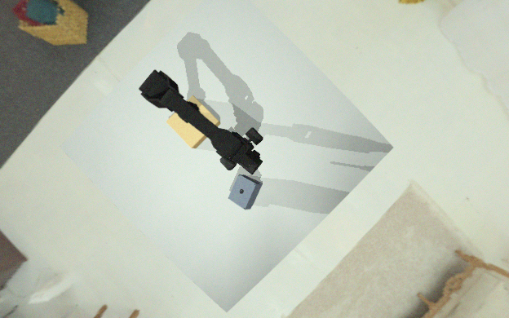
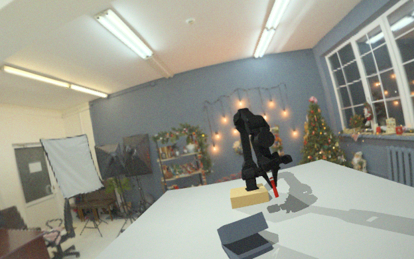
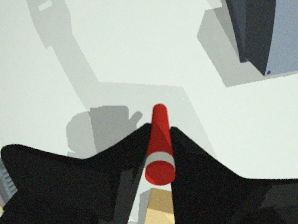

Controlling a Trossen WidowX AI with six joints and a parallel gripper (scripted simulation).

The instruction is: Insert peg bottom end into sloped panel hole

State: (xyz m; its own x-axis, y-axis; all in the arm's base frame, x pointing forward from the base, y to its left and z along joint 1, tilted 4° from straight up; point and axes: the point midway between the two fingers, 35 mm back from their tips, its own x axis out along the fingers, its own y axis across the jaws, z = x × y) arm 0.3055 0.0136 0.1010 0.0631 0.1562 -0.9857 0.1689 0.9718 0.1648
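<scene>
Now: the grey-blue sloped panel 170 mm to the right of my gripper tip, 110 mm ahead of it and 70 mm below it. Also, from my gripper tip: round red peg 20 mm above.
</scene>
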